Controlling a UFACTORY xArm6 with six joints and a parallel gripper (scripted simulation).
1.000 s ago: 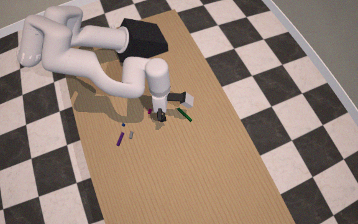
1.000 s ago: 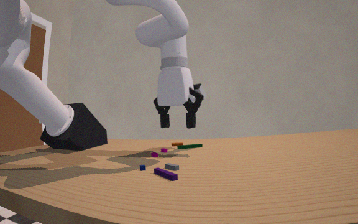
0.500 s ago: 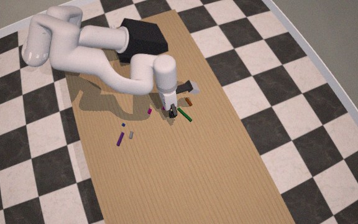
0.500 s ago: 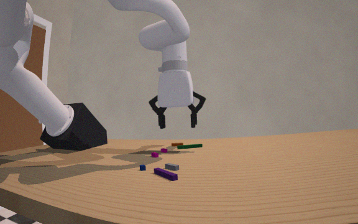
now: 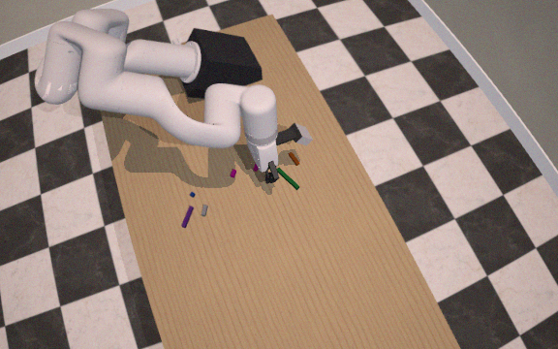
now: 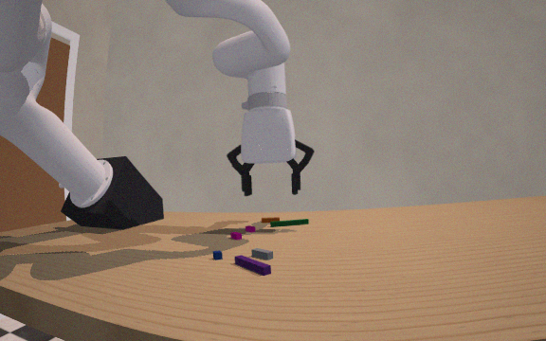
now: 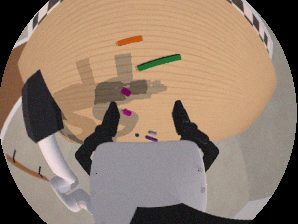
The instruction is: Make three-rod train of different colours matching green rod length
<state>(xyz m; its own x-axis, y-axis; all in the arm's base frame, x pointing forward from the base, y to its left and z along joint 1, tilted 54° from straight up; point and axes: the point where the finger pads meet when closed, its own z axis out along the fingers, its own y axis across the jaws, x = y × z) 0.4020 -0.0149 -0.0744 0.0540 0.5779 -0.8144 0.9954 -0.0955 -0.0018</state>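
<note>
My hand is 5 cm past the blue rod, 20 cm to the left of it and 7 cm above it. From my hand the other things lie so: grey rod 1 cm ahead, 19 cm to the right, 7 cm below; then orange rod 2 cm behind, 9 cm to the left, 7 cm below; then green rod 3 cm ahead, 5 cm to the left, 7 cm below.
</note>
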